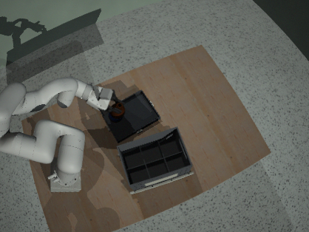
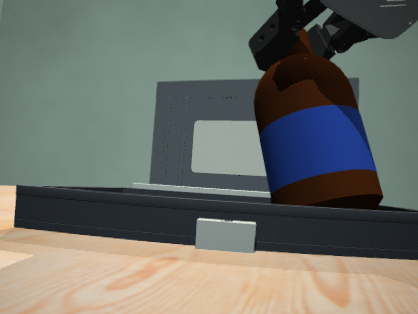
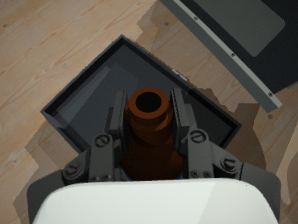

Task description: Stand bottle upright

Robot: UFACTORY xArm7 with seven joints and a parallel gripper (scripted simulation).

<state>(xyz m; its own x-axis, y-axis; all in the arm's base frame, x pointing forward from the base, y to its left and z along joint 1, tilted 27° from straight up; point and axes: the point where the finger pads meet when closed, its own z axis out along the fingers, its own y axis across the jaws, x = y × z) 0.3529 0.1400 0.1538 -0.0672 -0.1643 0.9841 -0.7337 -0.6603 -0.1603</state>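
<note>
Right now my hand is 5 cm above the bottle, 1 cm to the right of it and 1 cm past it. The rest, counted from my hand: dark crate (30 cm to the right, 6 cm below, 2 cm behind); then tray (13 cm below, 4 cm ahead, 1 cm to the right).
</note>
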